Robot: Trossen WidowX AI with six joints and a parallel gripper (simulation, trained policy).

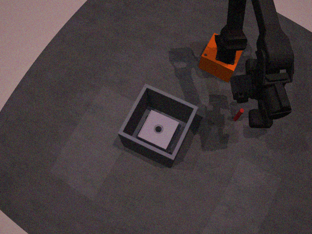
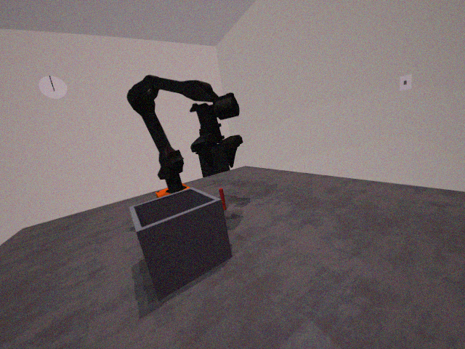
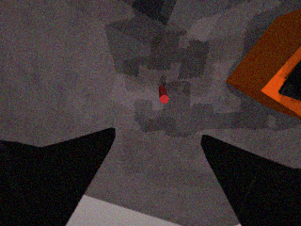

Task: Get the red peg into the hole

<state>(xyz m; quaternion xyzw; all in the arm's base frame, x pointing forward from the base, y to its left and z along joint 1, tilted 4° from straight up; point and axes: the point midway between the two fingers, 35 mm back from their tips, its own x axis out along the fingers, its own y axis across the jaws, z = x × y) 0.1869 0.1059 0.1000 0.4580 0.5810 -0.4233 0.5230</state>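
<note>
Now: gripper tip 1 cm past the red peg, 2 cm to the left of it and 11 cm above it. Round my gripper tip: pale plate: 12 cm ahead, 24 cm to the right, 11 cm below.
</note>
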